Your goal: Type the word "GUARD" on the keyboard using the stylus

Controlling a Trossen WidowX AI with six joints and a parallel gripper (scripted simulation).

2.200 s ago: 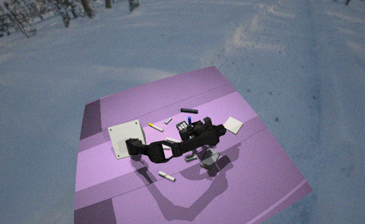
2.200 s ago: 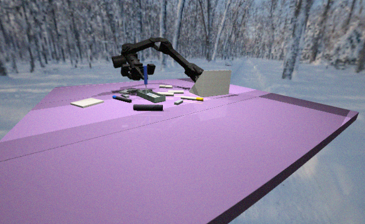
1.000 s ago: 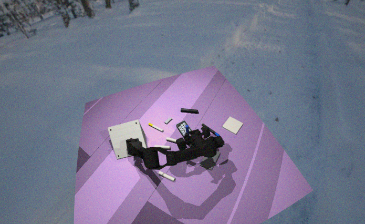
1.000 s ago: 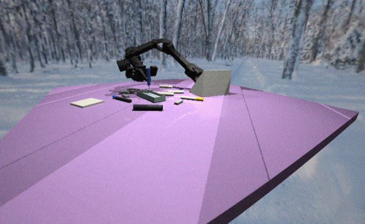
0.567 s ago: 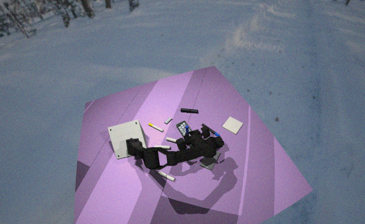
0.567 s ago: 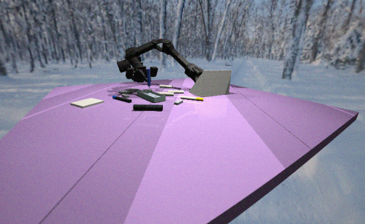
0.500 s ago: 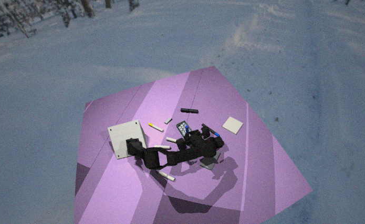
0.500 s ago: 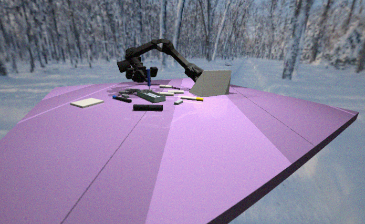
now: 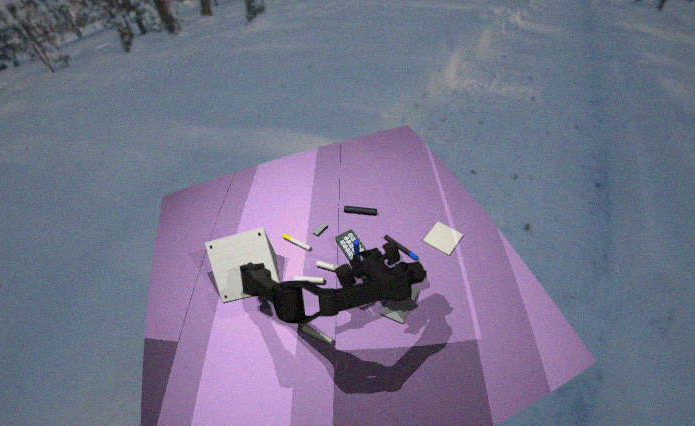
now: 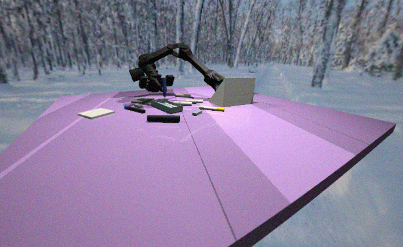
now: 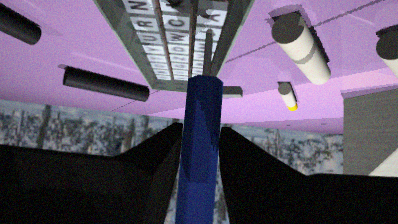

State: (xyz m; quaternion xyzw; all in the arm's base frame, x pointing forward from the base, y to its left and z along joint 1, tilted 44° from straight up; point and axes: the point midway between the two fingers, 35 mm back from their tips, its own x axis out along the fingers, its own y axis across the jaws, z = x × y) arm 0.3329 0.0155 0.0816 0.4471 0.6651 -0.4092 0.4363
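Now: gripper tip 12 cm to the left of the grey block, 7 cm above it and 1 cm past it. Round my gripper tip: grey plate: 15 cm to the right, 10 cm ahead, 7 cm below; then blue-tipped pen: 17 cm ahead, 7 cm below, 2 cm to the left; then black stylus: 24 cm to the left, 6 cm below, 6 cm ahead.
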